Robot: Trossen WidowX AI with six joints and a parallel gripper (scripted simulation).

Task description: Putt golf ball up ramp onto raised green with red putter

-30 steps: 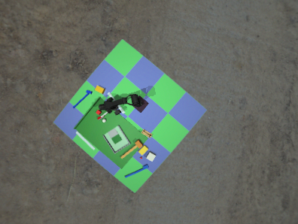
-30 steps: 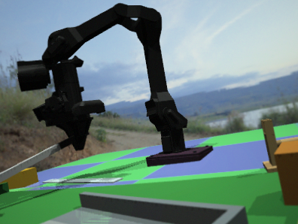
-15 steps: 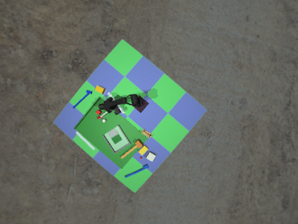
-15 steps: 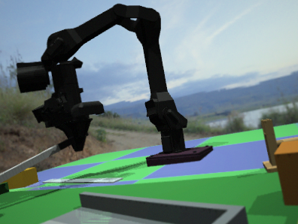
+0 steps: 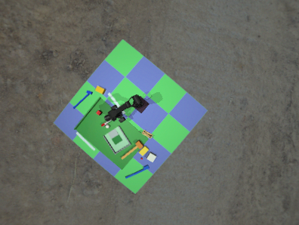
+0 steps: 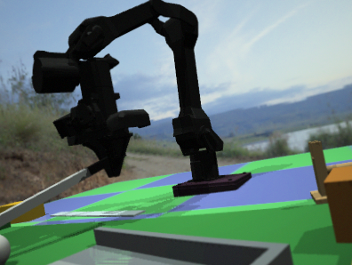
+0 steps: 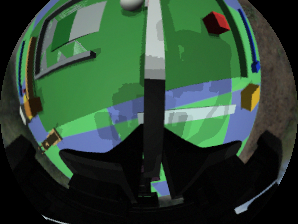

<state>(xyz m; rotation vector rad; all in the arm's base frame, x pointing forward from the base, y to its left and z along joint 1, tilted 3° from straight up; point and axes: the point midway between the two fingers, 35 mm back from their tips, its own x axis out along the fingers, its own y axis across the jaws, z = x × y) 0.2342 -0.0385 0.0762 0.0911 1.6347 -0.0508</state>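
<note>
The putter is 12 cm ahead of my gripper tip, 1 cm to the right of it and 1 cm below it.
</note>
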